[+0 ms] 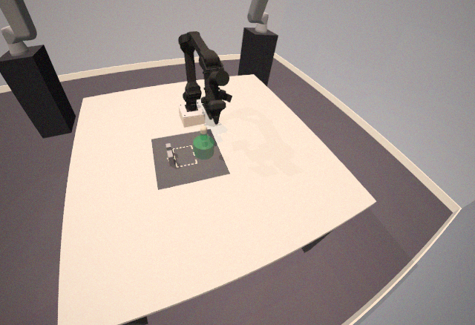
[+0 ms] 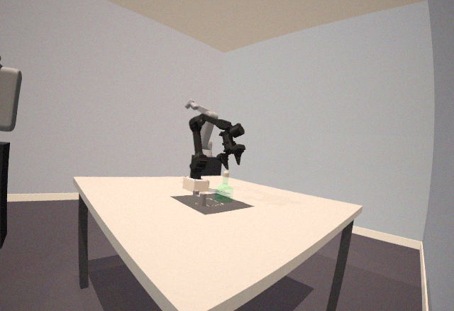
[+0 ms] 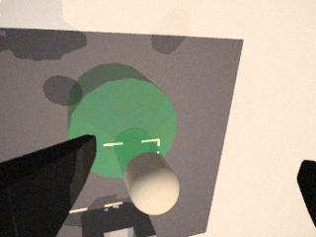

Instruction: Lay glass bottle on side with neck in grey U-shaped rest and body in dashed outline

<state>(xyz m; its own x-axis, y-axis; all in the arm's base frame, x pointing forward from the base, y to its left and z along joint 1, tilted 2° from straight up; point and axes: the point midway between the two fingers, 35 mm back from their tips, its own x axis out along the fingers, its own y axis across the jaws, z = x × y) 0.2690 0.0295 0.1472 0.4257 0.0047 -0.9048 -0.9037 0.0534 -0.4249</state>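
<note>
Now: the green glass bottle 90 mm below my gripper tip, 40 mm to the right of it and 10 mm behind it. Round my gripper tip: dark grey mat: 180 mm below, 120 mm to the right, 10 mm behind.
</note>
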